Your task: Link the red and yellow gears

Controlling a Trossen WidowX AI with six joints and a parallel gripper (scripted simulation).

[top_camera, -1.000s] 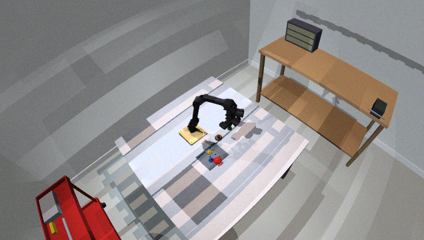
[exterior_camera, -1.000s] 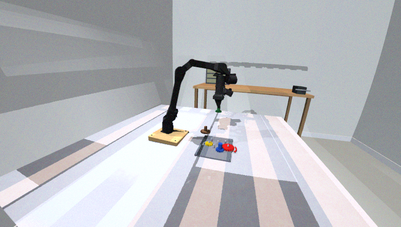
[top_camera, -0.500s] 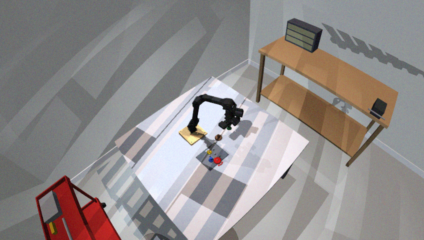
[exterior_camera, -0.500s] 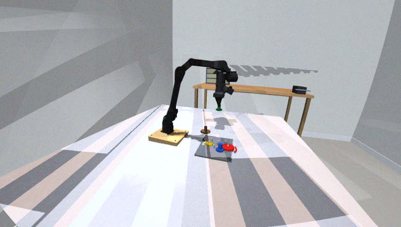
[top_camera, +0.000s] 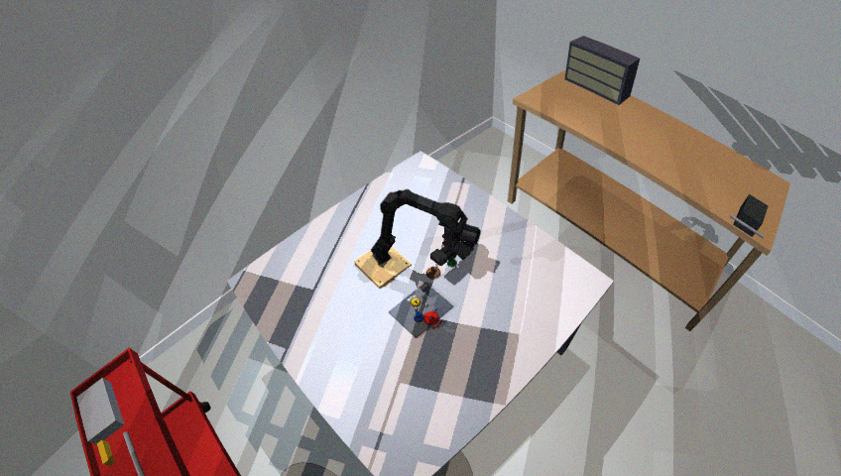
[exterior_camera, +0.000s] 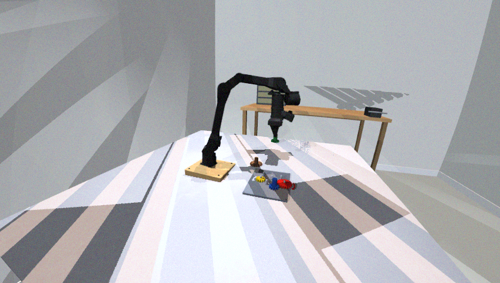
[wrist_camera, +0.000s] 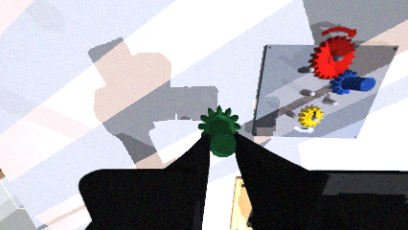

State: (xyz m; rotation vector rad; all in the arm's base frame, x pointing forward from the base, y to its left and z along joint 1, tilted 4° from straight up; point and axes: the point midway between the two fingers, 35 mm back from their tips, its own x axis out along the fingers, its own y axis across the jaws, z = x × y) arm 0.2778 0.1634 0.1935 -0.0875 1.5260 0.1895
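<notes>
The blue gear lies 7 cm ahead of my gripper tip, 22 cm to the right of it and 13 cm below it. From my gripper tip the other things lie so: yellow gear (19 cm to the right, 14 cm below); then brown gear (8 cm behind, 4 cm to the right, 14 cm below); then green gear (1 cm below).
</notes>
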